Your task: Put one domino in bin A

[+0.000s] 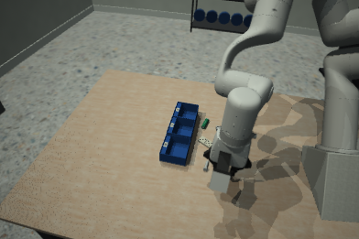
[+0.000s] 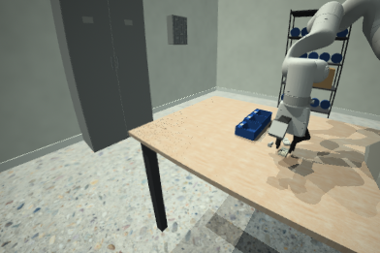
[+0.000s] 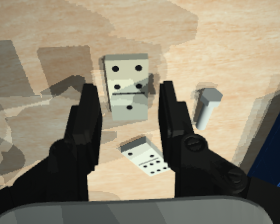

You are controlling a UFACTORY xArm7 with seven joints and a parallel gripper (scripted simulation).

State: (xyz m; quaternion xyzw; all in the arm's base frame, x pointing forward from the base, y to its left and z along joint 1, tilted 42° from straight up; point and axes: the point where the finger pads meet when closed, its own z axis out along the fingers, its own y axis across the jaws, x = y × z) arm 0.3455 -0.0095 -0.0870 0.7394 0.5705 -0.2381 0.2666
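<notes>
Right now my hand is 30 mm above the white domino. Round my hand: grey bolt (50 mm ahead, 30 mm to the right, 30 mm below); then blue bin (160 mm to the right, 130 mm ahead, 10 mm below); then green battery (220 mm to the right, 40 mm ahead, 30 mm below).
</notes>
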